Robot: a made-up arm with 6 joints.
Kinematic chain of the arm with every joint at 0, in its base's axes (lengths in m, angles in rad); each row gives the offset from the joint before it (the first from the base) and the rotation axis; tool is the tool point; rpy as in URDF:
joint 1: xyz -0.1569 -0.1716 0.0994 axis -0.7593 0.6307 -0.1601
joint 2: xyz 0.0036 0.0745 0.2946 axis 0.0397 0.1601 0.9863
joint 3: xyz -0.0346 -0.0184 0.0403 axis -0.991 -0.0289 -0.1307
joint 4: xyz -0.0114 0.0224 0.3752 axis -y
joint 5: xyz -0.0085 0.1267 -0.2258 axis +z
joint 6: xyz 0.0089 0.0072 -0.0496 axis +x
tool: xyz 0.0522 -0.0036 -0.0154 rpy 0 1.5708 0
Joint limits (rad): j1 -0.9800..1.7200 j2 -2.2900..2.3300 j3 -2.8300..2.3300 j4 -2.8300..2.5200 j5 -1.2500..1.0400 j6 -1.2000..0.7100
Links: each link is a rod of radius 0.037 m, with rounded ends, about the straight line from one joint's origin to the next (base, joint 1, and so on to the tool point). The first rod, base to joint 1, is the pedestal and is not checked.
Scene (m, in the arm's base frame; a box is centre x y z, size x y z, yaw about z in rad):
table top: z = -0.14
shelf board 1: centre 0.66 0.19 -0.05 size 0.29 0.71 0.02 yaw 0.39
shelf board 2: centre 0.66 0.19 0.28 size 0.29 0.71 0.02 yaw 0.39
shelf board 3: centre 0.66 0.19 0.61 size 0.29 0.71 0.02 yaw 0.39
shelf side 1: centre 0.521 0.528 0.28 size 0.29 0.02 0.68 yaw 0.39
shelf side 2: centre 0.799 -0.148 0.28 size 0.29 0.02 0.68 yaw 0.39
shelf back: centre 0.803 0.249 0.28 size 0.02 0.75 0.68 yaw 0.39
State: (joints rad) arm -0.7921 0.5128 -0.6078 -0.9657 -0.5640 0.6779
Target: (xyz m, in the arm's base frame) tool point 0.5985 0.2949 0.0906
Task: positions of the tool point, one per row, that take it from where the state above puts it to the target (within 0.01 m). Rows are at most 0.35 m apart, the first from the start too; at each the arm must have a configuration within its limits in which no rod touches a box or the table.
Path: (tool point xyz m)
1: -0.4173 -0.6437 0.4381
2: -0.2264 -0.6820 0.5247
3: 0.0106 -0.6249 0.5896
4: 0.2427 -0.4664 0.5882
5: 0.4091 -0.2365 0.4938
6: 0.4591 0.0077 0.3134
7: 0.3722 0.2019 0.0906
8: 0.4576 0.2391 0.0999
9: 0.5345 0.2696 0.0995
10: 0.5985 0.2949 0.0906

